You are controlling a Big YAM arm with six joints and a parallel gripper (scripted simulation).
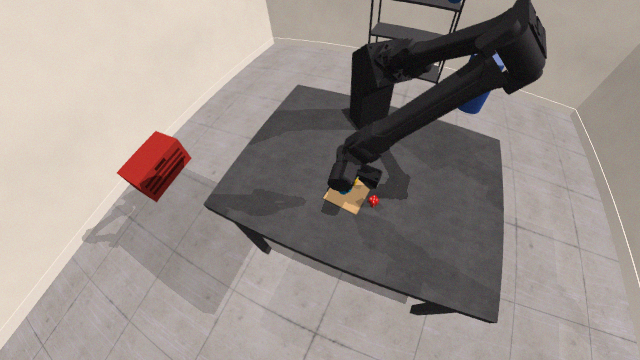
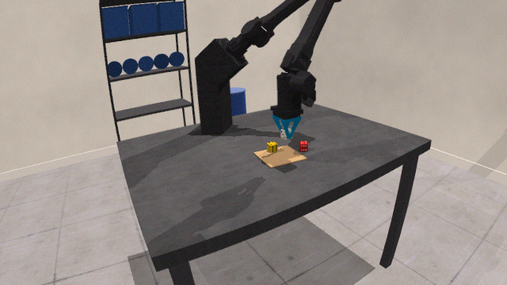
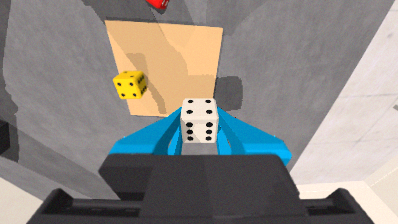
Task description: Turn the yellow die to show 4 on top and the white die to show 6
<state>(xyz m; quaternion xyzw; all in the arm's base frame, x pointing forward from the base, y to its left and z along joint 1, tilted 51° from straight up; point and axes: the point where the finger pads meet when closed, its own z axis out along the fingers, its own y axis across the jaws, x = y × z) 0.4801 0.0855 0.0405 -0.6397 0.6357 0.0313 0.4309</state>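
My hand is 4 cm past the tan mat, 1 cm to the left of it and 9 cm above it. The rest, counted from my hand: red die (6 cm behind, 9 cm to the left, 8 cm below); then white die (right at my hand); then yellow die (9 cm behind, 2 cm to the right, 8 cm below).
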